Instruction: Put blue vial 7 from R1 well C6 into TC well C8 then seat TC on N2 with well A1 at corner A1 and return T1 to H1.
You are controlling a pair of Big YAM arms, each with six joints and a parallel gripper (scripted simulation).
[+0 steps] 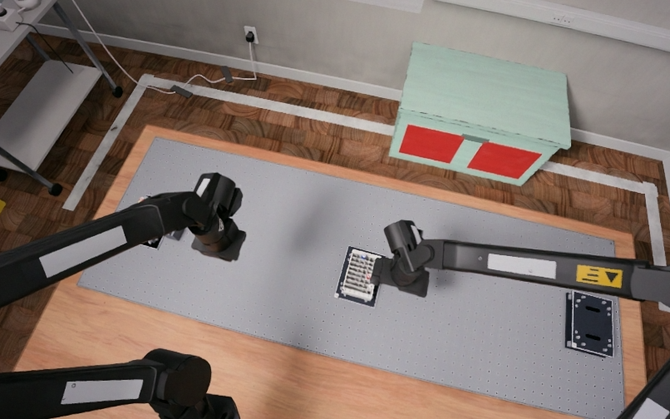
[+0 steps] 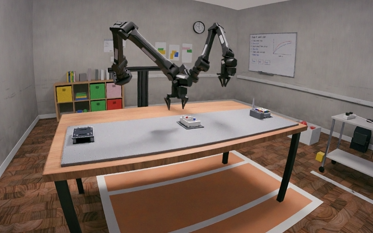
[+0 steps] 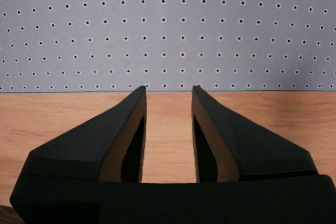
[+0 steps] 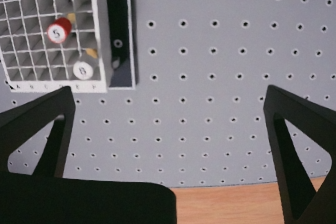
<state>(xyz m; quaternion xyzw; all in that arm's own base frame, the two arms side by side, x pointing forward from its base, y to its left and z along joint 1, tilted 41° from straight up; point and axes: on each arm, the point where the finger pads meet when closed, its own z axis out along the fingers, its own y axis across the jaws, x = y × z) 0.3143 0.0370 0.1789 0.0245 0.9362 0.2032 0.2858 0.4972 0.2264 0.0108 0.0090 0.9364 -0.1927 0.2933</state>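
Right now the white tube carrier TC is 90 mm to the left of my right hand, 90 mm below it and 20 mm ahead of it. Round my right hand: dark nest N2: 580 mm to the right, 80 mm below, 70 mm ahead; then grey slotted holder H1: 680 mm to the left, 100 mm below, 10 mm ahead; then forceps T1: 670 mm to the left, 40 mm below, 30 mm behind.
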